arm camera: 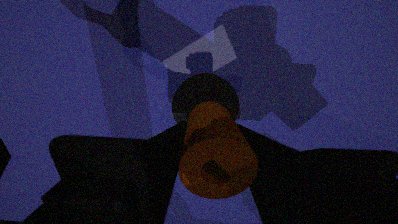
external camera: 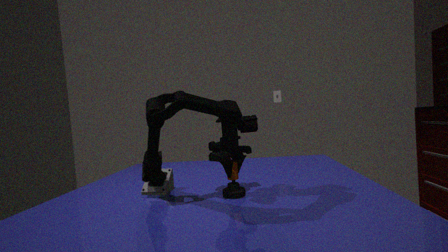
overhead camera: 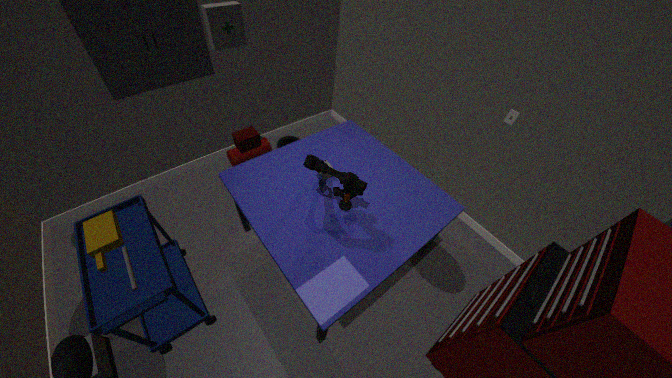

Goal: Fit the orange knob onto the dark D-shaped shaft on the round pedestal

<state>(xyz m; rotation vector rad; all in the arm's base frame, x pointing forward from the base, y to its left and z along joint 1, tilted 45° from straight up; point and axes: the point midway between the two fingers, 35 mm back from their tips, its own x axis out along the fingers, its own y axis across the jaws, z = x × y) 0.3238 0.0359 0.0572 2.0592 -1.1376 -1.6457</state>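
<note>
Right now my gripper tip is 20 mm below the orange knob. Also, from my gripper tip: dark round pedestal (40 mm below).
</note>
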